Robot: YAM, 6 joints.
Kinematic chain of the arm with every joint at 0, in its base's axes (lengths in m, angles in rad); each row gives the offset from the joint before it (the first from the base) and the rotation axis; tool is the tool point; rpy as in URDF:
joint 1: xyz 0 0 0.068 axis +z
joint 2: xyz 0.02 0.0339 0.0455 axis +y
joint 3: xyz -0.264 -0.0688 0 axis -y
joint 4: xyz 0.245 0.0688 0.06 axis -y
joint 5: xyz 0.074 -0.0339 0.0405 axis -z
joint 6: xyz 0.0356 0 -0.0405 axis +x
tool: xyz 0 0 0 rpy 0 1.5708 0
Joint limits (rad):
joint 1: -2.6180..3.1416
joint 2: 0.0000..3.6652
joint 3: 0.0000..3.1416
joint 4: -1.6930..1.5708
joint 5: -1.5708..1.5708
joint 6: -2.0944..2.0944
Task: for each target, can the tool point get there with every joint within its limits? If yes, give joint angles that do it. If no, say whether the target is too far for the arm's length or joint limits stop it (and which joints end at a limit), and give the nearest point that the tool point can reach.
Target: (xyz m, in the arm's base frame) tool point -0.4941 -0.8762 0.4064
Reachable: no: too far | nearest point -0.3045 -0.5400 0.2917 | short by 0.403 m
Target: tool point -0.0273 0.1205 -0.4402
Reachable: no: joint limits stop it (at a limit: joint 2) | nearest point -0.0322 0.1421 -0.3654 | short by 0.078 m
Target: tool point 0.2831 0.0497 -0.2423
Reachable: yes | joints 0.2904 3.2321 1.5433 -0.2142 1.2178 1.4409
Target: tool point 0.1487 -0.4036 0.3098
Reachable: yes | joints -1.2473 1.8042 1.2795 0.6202 -0.3642 1.1916
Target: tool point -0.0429 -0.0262 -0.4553
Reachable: no: joint limits stop it (at a limit: joint 2) | nearest point -0.0845 -0.0516 -0.3480 | short by 0.118 m
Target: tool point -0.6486 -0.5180 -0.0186
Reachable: no: too far | nearest point -0.4983 -0.3979 0.0128 | short by 0.195 m
